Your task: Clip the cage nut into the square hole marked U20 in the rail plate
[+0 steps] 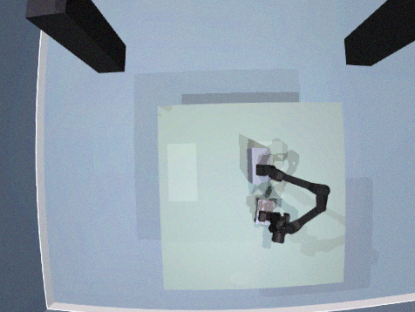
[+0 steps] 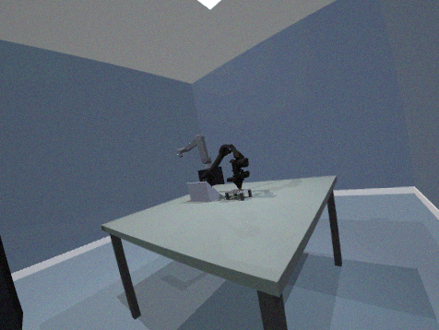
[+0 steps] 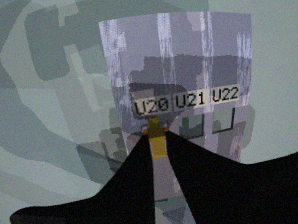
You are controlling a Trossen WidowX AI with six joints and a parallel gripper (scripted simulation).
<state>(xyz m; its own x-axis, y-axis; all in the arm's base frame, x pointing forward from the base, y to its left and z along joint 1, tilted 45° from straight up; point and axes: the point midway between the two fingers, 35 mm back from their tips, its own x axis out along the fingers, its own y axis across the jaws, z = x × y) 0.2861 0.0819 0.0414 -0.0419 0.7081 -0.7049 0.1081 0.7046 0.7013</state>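
My gripper tip is 1 cm above the cage nut.
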